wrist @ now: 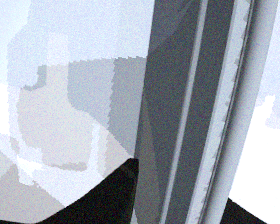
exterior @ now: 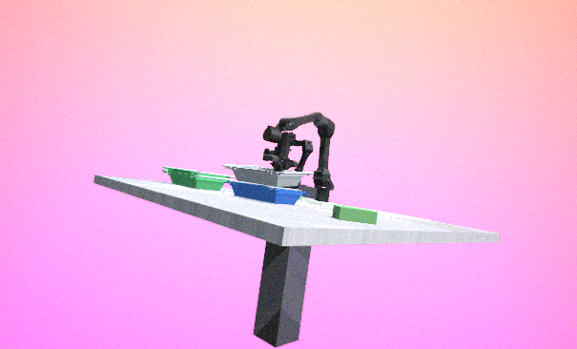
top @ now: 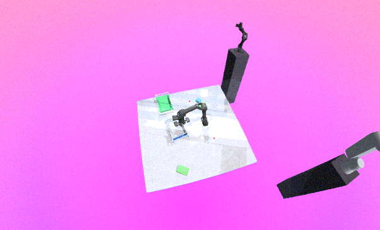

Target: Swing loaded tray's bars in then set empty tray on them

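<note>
Right now my gripper tip is 8 cm short of the grey tray, 3 cm below it and 1 cm to the right of it. The rest, counted from my gripper tip: white block: 49 cm to the right, 49 cm behind, 9 cm below; then cyan block: 36 cm to the right, 35 cm behind, 7 cm below.
</note>
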